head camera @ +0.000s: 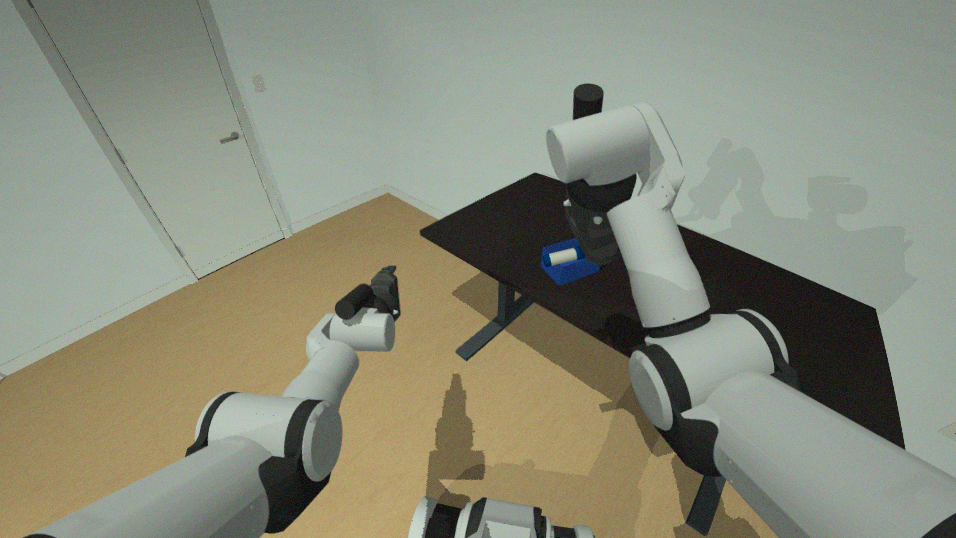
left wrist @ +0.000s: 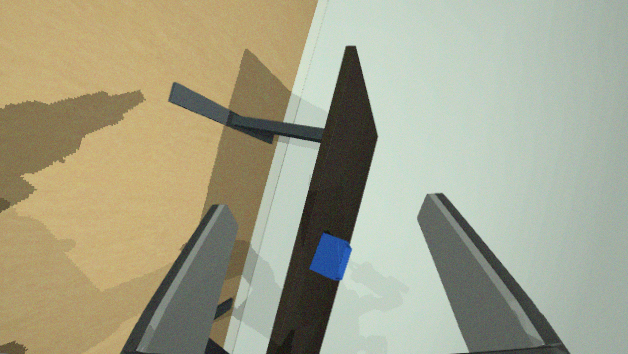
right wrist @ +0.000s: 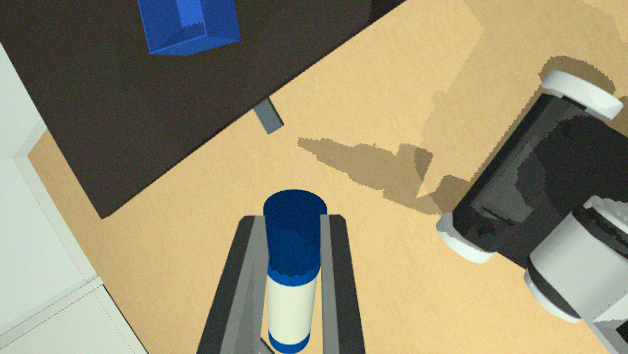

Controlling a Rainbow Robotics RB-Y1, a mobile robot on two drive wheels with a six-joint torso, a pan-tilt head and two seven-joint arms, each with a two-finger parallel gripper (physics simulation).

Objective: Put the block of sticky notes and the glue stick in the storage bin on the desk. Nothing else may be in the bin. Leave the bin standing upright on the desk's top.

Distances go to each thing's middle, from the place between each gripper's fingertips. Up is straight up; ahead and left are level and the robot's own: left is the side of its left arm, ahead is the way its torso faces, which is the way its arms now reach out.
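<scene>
Left hand: 9 cm above the blue storage bin [head camera: 567, 272], 22 cm short of it and 50 cm to the left of it.
Right hand: 90 mm to the left of the blue storage bin, 330 mm short of it, 280 mm above it. By its middle, the bin is nearer to my right hand than to my left hand.
</scene>
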